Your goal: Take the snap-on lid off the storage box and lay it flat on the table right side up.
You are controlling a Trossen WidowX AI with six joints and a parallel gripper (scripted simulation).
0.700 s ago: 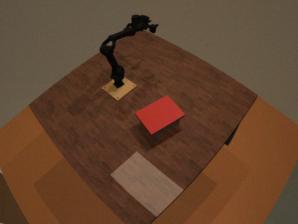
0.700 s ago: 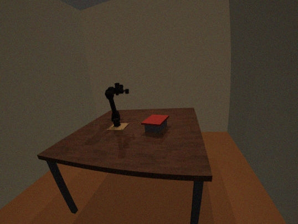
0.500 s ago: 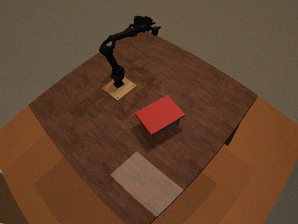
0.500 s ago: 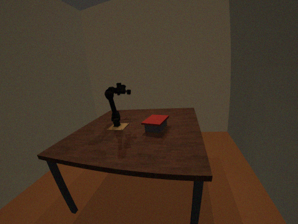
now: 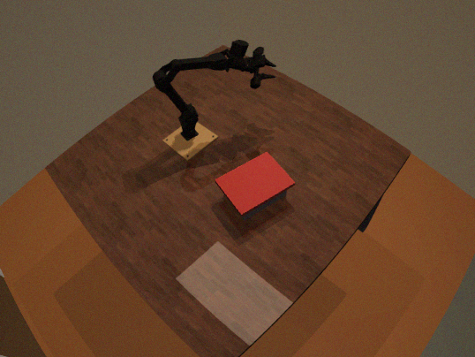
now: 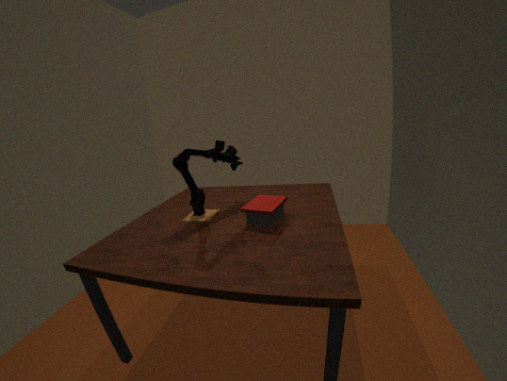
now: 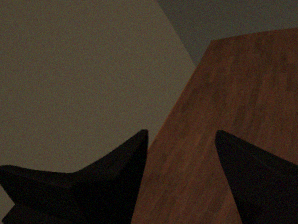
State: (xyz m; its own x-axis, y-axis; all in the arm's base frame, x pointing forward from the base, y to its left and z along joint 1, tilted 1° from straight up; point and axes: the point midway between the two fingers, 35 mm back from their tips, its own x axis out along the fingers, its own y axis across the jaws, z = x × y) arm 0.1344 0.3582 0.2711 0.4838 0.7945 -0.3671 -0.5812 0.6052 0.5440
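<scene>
The lid is 350 mm to the right of my gripper tip, 300 mm ahead of it and 180 mm below it. Also, from my gripper tip: storage box: 350 mm to the right, 300 mm ahead, 220 mm below.
</scene>
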